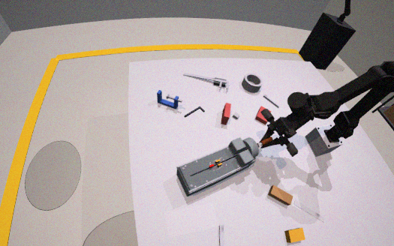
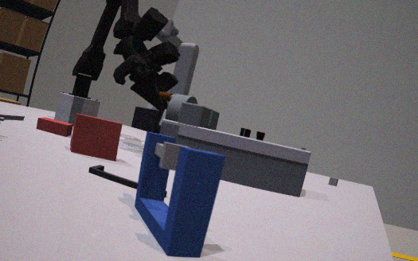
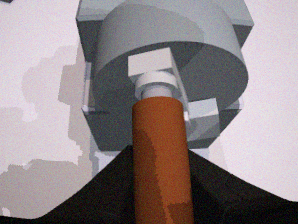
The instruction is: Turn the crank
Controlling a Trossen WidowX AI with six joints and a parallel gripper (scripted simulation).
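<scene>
Now: the crank handle 3 cm above my gripper tip, 2 cm behind it and 1 cm to the right of it. From my gripper tip the other things lie so: tan block: 17 cm to the left, 8 cm below, 8 cm behind; red pointer: 18 cm ahead, 6 cm to the left, 1 cm below; black hex key: 23 cm to the right, 19 cm ahead, 9 cm below.
</scene>
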